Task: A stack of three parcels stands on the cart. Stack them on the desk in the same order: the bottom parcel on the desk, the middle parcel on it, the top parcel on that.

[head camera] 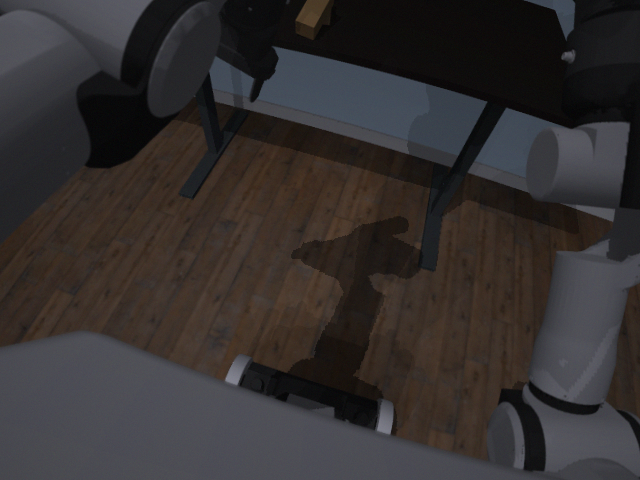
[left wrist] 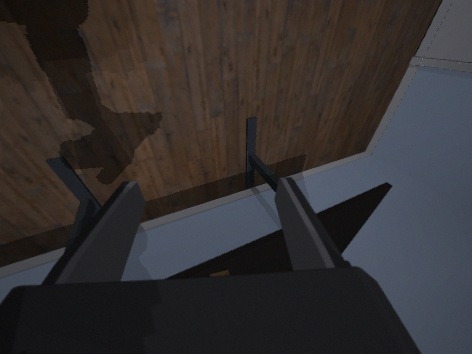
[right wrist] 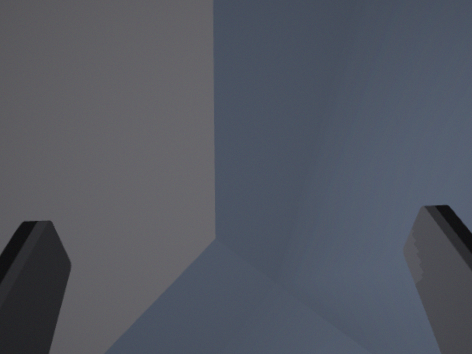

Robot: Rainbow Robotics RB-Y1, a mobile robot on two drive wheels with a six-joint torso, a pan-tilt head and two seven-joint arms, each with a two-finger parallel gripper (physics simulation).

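Places are measured from the robot's base along level axes (x back, y right, z up), in metres.
Pixels of known places: left gripper, fingertip midpoint: (head camera: 228, 84) (left wrist: 210, 190); right gripper, fingertip midpoint: (right wrist: 239, 236).
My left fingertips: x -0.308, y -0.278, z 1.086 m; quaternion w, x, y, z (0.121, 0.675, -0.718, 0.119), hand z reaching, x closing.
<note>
Behind a point stands the place of what it marks.
A tan parcel (head camera: 310, 19) @(z 1.007, x -0.741, y -0.272 m) lies near the front edge of the dark desk (head camera: 444, 51) @(z 0.951, x -0.862, y 0.084 m) (left wrist: 352, 217) @(z 0.951, x -0.828, y -0.858 m) at the top of the head view, with part of another tan block showing beside and below it. A small tan sliver (left wrist: 219, 273) @(z 0.960, x -0.746, y -0.287 m) shows on the desk in the left wrist view, mostly hidden by the gripper body. My left gripper (left wrist: 210, 190) @(z 1.086, x -0.308, y -0.278 m) is open and empty, in front of the desk in the head view. My right gripper (right wrist: 239, 236) @(z 1.407, x -0.330, y 0.131 m) is open and empty, with walls behind it; its fingers are out of the head view. The cart does not show.
The desk's dark metal legs (head camera: 209, 121) @(z 0.254, x -1.062, y -0.862 m) (head camera: 467, 147) @(z 0.490, x -1.070, y 0.335 m) stand on the wood floor (head camera: 248, 268) @(z 0.001, x -0.483, y -0.427 m) (left wrist: 200, 65) @(z 0.001, x -0.381, y -0.548 m), with feet reaching towards my base. A blue wall (head camera: 356, 95) @(z 0.287, x -1.502, y -0.211 m) (left wrist: 425, 175) @(z 0.674, x -1.465, y -2.671 m) (right wrist: 350, 150) @(z 1.644, x -1.517, y -0.956 m) is behind the desk. My wheels (head camera: 239, 369) (head camera: 385, 415) show at the bottom.
</note>
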